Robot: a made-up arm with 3 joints. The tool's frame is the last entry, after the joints. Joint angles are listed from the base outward. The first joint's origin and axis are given. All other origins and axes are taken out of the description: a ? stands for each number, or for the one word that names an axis. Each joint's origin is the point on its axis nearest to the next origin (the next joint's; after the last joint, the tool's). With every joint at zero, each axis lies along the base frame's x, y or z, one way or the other. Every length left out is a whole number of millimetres.
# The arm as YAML. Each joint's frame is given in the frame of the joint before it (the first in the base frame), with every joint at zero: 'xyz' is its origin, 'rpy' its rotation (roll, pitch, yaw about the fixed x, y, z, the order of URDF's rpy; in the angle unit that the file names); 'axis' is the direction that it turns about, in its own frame. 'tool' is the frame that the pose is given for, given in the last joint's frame.
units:
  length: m
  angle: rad
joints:
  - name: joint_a
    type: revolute
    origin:
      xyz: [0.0, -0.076, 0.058]
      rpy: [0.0, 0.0, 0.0]
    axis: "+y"
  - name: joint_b
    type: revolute
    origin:
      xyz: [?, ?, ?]
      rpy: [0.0, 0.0, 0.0]
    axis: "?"
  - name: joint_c
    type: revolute
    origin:
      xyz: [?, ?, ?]
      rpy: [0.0, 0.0, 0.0]
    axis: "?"
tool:
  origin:
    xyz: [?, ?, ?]
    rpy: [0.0, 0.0, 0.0]
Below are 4 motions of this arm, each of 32 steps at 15 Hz.
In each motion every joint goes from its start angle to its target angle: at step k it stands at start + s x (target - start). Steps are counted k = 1, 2, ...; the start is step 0. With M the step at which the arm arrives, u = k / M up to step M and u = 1 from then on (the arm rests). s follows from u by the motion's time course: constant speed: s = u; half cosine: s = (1 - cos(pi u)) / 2; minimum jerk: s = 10 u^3 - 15 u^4 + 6 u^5.
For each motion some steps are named. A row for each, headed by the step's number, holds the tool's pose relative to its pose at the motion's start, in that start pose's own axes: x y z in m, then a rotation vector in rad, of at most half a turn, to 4 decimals.
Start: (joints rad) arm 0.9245 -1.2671 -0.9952
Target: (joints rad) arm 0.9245 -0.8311 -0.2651
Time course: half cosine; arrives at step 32
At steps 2, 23, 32:
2: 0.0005 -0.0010 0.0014 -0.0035 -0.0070 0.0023
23: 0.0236 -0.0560 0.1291 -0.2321 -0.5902 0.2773
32: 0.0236 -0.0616 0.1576 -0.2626 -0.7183 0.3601

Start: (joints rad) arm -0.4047 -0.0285 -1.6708
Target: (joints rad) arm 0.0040 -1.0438 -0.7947
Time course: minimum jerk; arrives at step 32
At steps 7, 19, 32:
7: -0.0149 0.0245 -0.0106 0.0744 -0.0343 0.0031
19: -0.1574 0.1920 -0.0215 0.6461 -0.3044 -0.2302
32: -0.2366 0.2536 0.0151 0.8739 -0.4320 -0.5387

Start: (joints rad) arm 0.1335 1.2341 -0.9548
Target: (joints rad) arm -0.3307 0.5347 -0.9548
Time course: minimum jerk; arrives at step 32
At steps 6, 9, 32:
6: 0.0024 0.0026 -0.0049 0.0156 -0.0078 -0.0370
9: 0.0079 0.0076 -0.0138 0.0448 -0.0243 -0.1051
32: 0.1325 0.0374 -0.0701 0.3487 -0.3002 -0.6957

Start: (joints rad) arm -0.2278 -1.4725 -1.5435
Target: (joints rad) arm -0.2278 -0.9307 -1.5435
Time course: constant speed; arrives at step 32
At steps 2, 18, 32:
2: 0.0001 -0.0107 0.0049 -0.0338 0.0000 0.0009
18: 0.0015 -0.0891 0.0567 -0.3046 0.0000 0.0083
32: 0.0032 -0.1441 0.1178 -0.5416 0.0000 0.0148

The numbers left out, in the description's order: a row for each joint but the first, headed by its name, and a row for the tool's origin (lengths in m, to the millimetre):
joint_b: xyz -0.258 0.0 -0.142, axis +z
joint_c: xyz -0.298 -0.14 0.0, axis -y
tool: xyz 0.132 0.0 -0.024

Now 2 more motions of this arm.
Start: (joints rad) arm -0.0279 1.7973 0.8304
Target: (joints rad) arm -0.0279 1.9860 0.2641
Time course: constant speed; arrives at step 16
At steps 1, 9, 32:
1: 0.0002 -0.0022 -0.0059 0.0086 0.0354 0.0081
9: -0.0035 -0.0173 -0.0518 0.0663 0.3182 0.0835
32: -0.0138 -0.0283 -0.0886 0.0995 0.5646 0.1633

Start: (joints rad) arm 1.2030 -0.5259 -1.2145
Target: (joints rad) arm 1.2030 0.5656 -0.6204
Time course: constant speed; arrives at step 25
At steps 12, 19, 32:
12: 0.0370 -0.1004 0.1337 -0.4616 -0.2786 0.2515
19: 0.0581 -0.1162 0.2235 -0.6986 -0.4252 0.4597
32: 0.0726 -0.1061 0.2977 -0.8785 -0.5333 0.6725

